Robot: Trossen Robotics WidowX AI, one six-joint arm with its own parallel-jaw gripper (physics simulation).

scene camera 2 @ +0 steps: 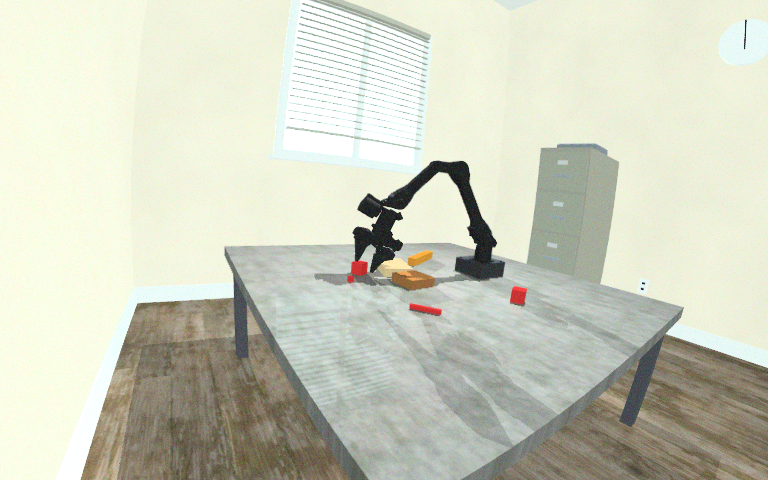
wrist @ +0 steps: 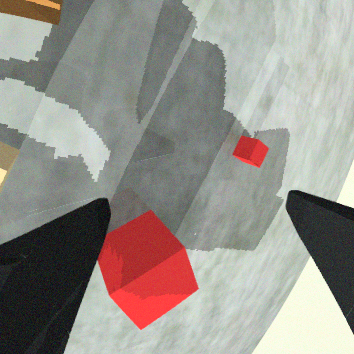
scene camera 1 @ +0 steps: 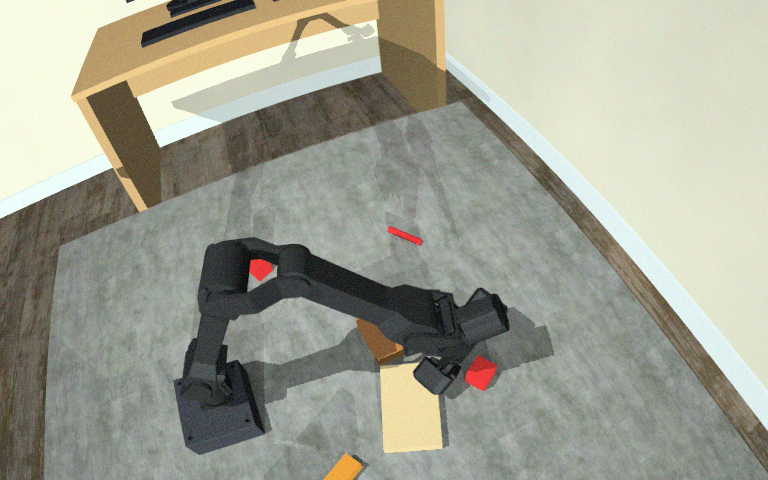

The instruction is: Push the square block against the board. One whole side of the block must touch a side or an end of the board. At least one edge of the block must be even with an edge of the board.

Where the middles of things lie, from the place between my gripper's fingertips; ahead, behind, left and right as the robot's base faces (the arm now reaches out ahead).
The pale tan board (scene camera 1: pixel 410 413) is 150 mm behind my hand, 60 mm to the right of it and 20 mm below it. Also, from my hand: square block (scene camera 1: pixel 384 350) (130 mm behind, 100 mm to the left, 20 mm below).
